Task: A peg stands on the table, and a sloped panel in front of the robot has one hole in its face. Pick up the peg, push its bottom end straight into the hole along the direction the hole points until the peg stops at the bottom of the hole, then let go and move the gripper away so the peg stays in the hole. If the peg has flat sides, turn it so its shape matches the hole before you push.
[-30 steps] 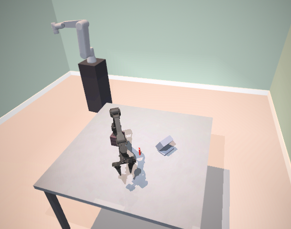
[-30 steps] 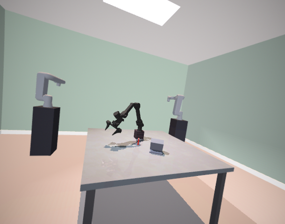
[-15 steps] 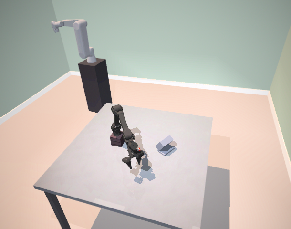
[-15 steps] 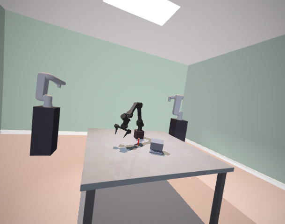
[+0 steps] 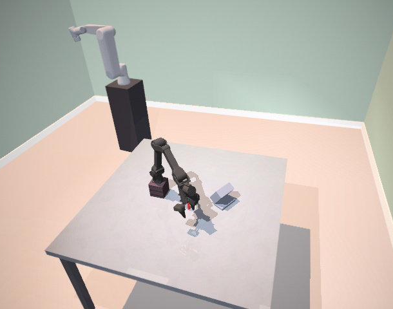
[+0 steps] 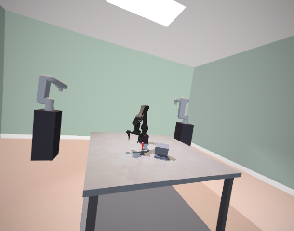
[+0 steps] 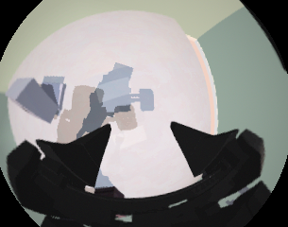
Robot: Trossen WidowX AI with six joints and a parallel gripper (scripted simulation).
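Now: gripper tip 70 mm past the red peg, 130 mm to the right of it and 40 mm above it. The rest, counted from my gripper tip: sloped grey panel: 110 mm ahead, 280 mm to the left, 30 mm below.
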